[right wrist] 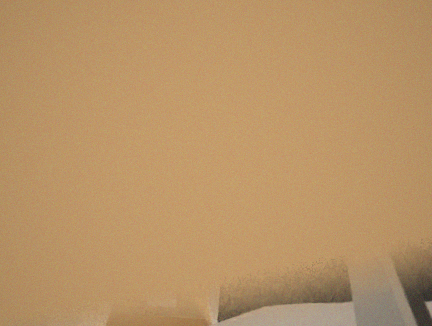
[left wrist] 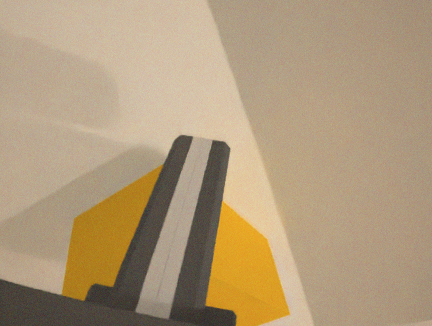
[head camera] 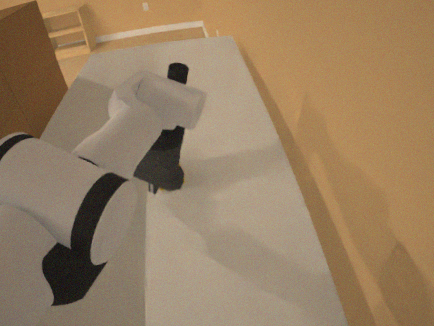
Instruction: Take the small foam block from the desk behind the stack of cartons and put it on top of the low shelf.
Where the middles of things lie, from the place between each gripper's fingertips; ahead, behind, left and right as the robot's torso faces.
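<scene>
Small yellow foam block (left wrist: 100, 238): 10 mm above my left hand, 20 mm to the right of it, 60 mm ahead of it.
My right hand is 440 mm below the small yellow foam block, 390 mm to the right of it and 650 mm short of it.
</scene>
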